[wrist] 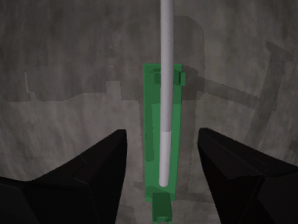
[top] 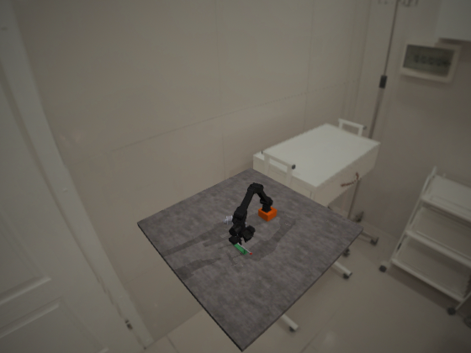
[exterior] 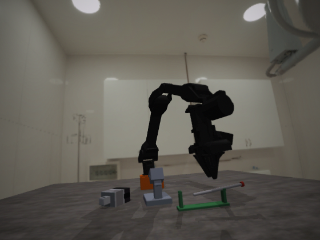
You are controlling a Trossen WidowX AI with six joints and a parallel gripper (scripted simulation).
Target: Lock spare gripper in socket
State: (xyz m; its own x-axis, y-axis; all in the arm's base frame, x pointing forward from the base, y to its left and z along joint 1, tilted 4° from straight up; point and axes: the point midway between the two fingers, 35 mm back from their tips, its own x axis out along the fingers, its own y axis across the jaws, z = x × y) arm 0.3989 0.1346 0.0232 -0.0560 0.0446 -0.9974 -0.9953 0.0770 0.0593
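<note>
Right now my gripper tip is 50 mm above the green rack and 40 mm to the left of it. From my gripper tip the other things lie so: spare gripper (280 mm to the right, 130 mm behind, 50 mm below); grey mount (140 mm to the right, 120 mm behind, 20 mm below).
</note>
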